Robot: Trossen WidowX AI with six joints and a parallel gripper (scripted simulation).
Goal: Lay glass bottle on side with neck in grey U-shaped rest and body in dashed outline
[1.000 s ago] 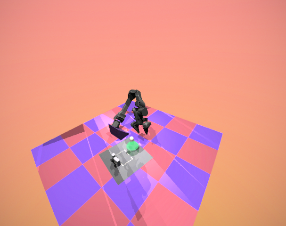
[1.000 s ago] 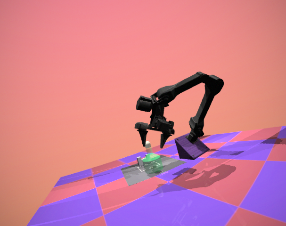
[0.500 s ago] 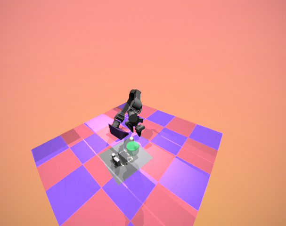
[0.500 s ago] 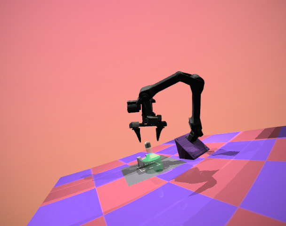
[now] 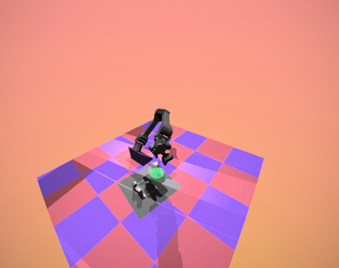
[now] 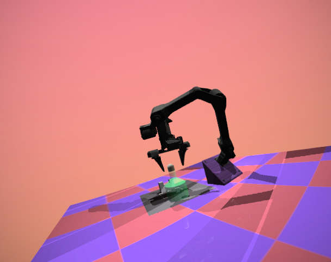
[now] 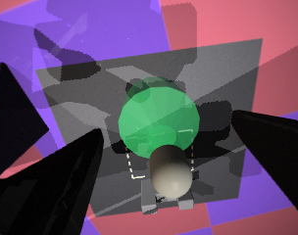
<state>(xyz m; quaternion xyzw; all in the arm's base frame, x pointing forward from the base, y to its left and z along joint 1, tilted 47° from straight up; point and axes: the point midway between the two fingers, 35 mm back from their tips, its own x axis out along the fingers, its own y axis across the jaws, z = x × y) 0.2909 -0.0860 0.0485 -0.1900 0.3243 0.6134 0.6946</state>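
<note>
The green glass bottle is 5 cm below my gripper tip, 4 cm to the right of it and 1 cm behind it. Also, from my gripper tip: dark grey mat: 14 cm below, 12 cm to the right, 3 cm behind.
</note>
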